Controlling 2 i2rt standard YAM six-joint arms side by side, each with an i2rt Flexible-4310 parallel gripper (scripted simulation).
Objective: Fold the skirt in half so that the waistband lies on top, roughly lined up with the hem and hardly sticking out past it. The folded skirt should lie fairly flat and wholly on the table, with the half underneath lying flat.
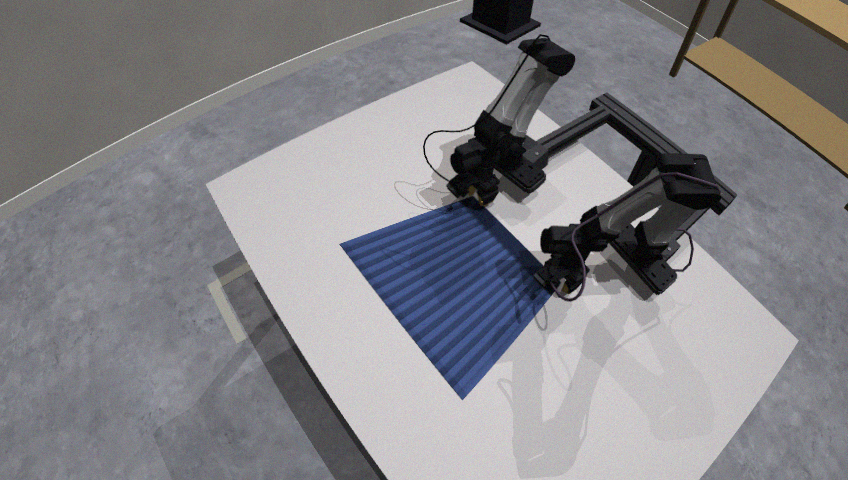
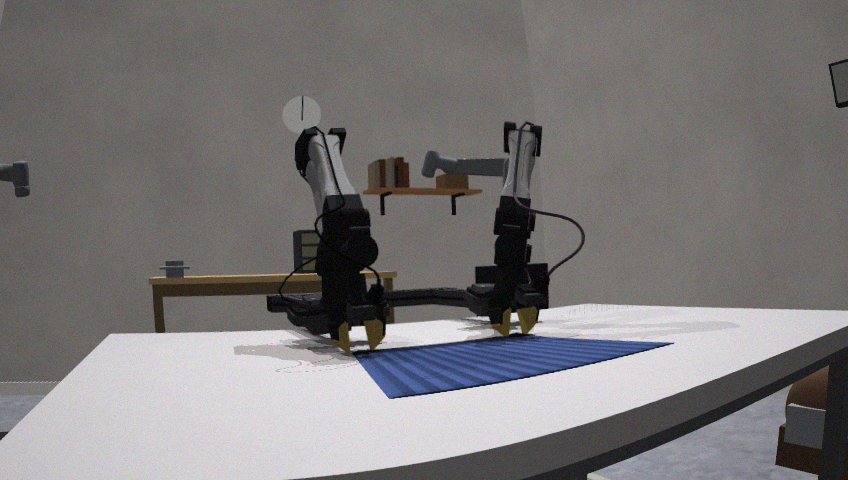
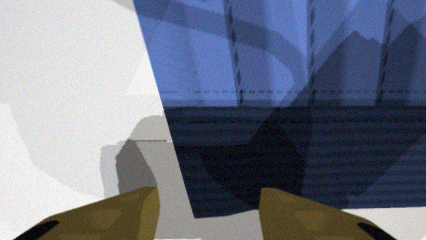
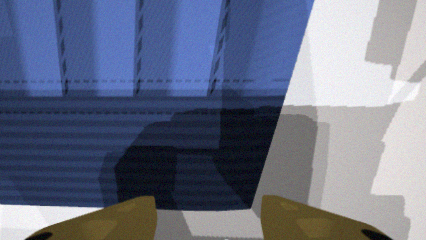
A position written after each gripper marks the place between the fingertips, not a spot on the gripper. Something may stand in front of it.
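Note:
The left gripper (image 2: 515, 335) appears again in another picture, the gripper (image 3: 209, 197), while the right gripper (image 2: 360, 351) can also be seen in image 1 (image 1: 476, 199) and in image 4 (image 4: 208, 206). With the grippers there is a blue pleated skirt (image 1: 462, 285), and the skirt is visible in image 2 (image 2: 400, 372), image 3 (image 3: 319, 106) and image 4 (image 4: 108, 108) as well.

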